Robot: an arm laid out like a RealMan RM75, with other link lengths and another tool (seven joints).
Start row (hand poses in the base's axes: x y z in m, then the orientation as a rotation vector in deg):
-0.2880 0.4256 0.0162 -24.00 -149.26 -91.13
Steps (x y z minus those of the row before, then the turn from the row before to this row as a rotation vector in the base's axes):
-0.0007 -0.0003 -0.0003 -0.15 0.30 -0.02
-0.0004 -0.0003 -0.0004 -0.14 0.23 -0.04
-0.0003 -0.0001 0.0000 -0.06 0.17 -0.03
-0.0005 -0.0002 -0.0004 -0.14 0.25 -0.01
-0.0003 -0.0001 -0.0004 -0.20 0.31 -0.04
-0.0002 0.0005 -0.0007 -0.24 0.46 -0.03
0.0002 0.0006 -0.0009 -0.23 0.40 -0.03
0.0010 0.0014 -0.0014 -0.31 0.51 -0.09
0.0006 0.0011 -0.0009 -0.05 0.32 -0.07
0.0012 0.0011 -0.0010 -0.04 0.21 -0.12
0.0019 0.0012 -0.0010 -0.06 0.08 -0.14
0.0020 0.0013 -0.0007 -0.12 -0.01 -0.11
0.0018 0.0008 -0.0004 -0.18 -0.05 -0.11
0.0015 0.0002 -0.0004 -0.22 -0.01 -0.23
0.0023 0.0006 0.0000 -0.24 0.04 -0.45
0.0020 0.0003 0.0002 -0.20 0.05 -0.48
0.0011 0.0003 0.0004 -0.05 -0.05 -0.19
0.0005 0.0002 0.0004 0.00 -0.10 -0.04
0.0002 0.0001 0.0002 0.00 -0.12 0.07
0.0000 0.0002 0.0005 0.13 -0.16 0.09
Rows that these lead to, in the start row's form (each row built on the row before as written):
-0.2887 0.4253 0.0159 -24.24 -149.18 -90.76
-0.2891 0.4250 0.0155 -24.46 -149.15 -90.46
-0.2894 0.4249 0.0155 -24.62 -149.09 -90.29
-0.2899 0.4247 0.0151 -24.81 -149.03 -89.96
-0.2902 0.4246 0.0147 -25.09 -148.99 -89.53
-0.2904 0.4251 0.0140 -25.46 -148.87 -88.96
-0.2902 0.4257 0.0131 -25.78 -148.78 -88.44
-0.2892 0.4271 0.0117 -26.26 -148.69 -87.77
-0.2886 0.4282 0.0108 -26.57 -148.51 -87.53
-0.2874 0.4293 0.0098 -26.87 -148.41 -87.39
-0.2855 0.4305 0.0088 -27.12 -148.43 -87.31
-0.2835 0.4318 0.0081 -27.28 -148.56 -87.20
-0.2817 0.4326 0.0077 -27.42 -148.77 -87.04
-0.2802 0.4328 0.0073 -27.75 -149.01 -86.85
-0.2779 0.4334 0.0073 -28.42 -149.26 -86.66
-0.2759 0.4337 0.0075 -29.13 -149.47 -86.52
-0.2748 0.4340 0.0079 -29.37 -149.58 -86.55
-0.2743 0.4342 0.0083 -29.36 -149.66 -86.63
-0.2741 0.4343 0.0085 -29.19 -149.74 -86.69
-0.2741 0.4345 0.0090 -28.95 -149.73 -86.93

